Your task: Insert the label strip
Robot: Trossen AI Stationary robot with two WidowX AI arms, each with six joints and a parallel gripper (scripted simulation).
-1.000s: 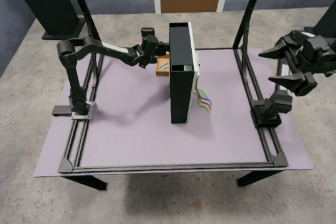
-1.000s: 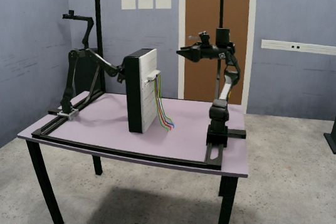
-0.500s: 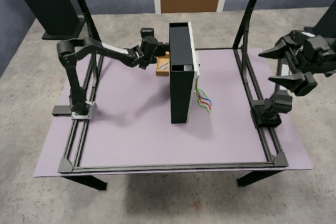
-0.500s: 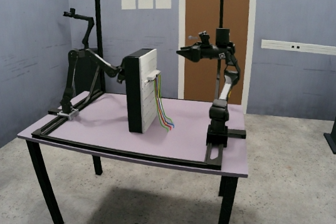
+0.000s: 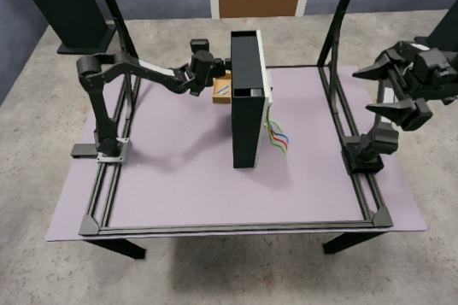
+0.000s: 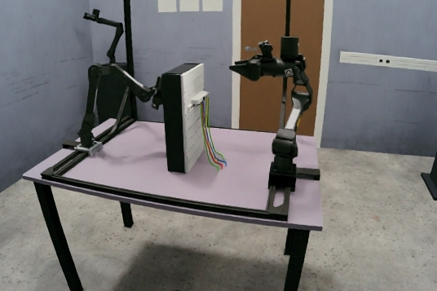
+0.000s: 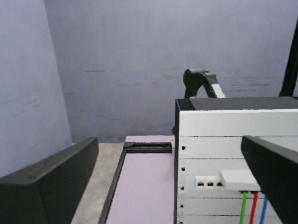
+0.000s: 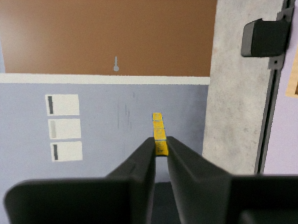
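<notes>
The yellow label strip is 50 mm behind my right hand and 10 mm below it. Round my right hand: white jack panel (220 mm ahead, 190 mm to the left, 10 mm below).
</notes>
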